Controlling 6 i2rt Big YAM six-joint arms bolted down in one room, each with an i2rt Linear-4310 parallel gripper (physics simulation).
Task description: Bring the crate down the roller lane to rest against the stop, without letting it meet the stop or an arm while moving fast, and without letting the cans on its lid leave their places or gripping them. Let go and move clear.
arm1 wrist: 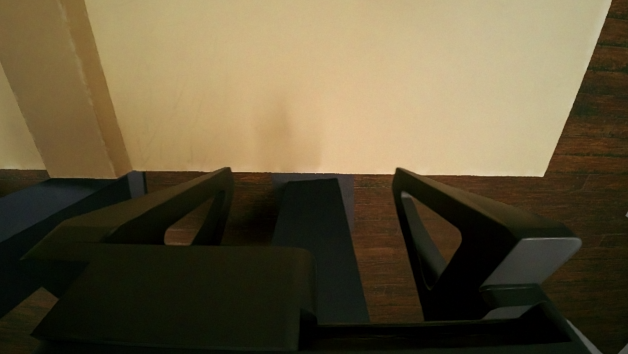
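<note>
My arm1 gripper (313, 172) is open in the arm1 wrist view, its two dark fingers wide apart. Nothing is held between them. The fingertips overlap the near edge of a broad, flat cream surface (350, 90); the gap between tips and surface cannot be judged. A tan raised strip (75, 90) crosses that surface at the left, with more cream beyond it. I cannot tell whether this is the crate's lid or another board. The cans, the rollers and the stop cannot be made out here. Arm2 to arm6 do not show.
A dark post (317, 250) stands below and between the fingers, on a grey base plate. Another dark beam (75, 205) runs at the lower left, beneath the tan strip's end. Brown plank floor (595, 150) shows at the right and below.
</note>
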